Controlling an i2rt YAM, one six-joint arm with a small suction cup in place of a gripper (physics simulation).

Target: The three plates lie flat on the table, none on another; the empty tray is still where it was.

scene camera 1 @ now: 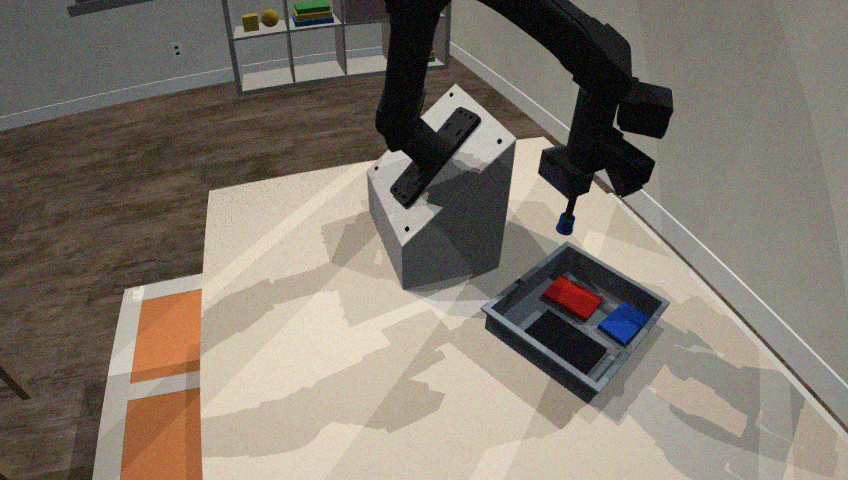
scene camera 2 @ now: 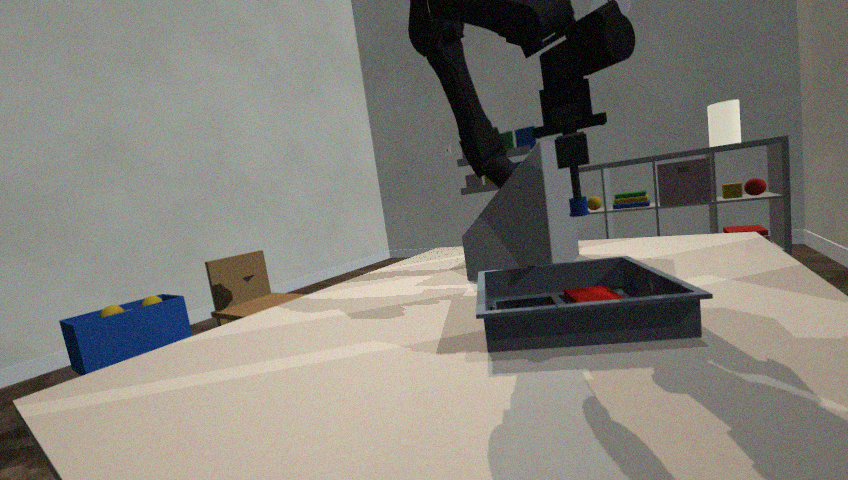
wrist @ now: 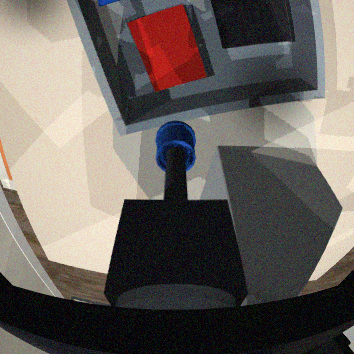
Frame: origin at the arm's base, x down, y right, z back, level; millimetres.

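Where they show: hand at its tool point: [scene camera 1: 564, 229] [scene camera 2: 579, 214] [wrist: 175, 138]; arm's base at its link origin: [scene camera 1: 436, 156] [scene camera 2: 518, 186].
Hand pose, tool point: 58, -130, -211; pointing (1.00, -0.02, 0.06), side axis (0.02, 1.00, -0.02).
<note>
Things, the pixels of their top centre, and the offset from my tool point, as dx, dy, dz. Level surfaces: height alone.
- dark grey tray at its top centre: [wrist: 203, 7] [scene camera 2: 565, 279] [scene camera 1: 581, 305] +80, +22, -98
- table at its surface level: dx +130
- red plate at its top centre: [wrist: 167, 48] [scene camera 2: 594, 295] [scene camera 1: 573, 295] +118, -12, -50
- black plate at its top centre: [scene camera 2: 527, 311] [scene camera 1: 562, 343] +117, +73, -124
- blue plate at its top centre: [scene camera 1: 624, 321] +117, -55, -142
A dark grey tray [scene camera 1: 535, 356] [scene camera 2: 595, 327] [wrist: 286, 100] stands on the table [scene camera 1: 333, 380] [scene camera 2: 297, 404] and holds three plates. The red plate [scene camera 1: 572, 297] [scene camera 2: 592, 293] [wrist: 167, 47] lies flat towards the arm's side. The black plate [scene camera 1: 565, 340] [scene camera 2: 526, 302] [wrist: 254, 21] lies beside it. The blue plate [scene camera 1: 623, 322] [wrist: 109, 1] lies in the far part; it is hidden in scene camera 2. The plates lie apart, none on another. My suction cup [scene camera 1: 565, 224] [scene camera 2: 578, 206] [wrist: 175, 145] is blue, carries nothing and hangs above table height, outside the tray's near corner by the red plate.
The arm's grey wedge-shaped base [scene camera 1: 458, 231] [scene camera 2: 505, 237] [wrist: 280, 225] stands on the table beside the tray. A wall [scene camera 1: 731, 148] rises close past the table's right edge in scene camera 1. A blue bin [scene camera 2: 127, 336] and a chair [scene camera 2: 238, 279] stand beyond the table.
</note>
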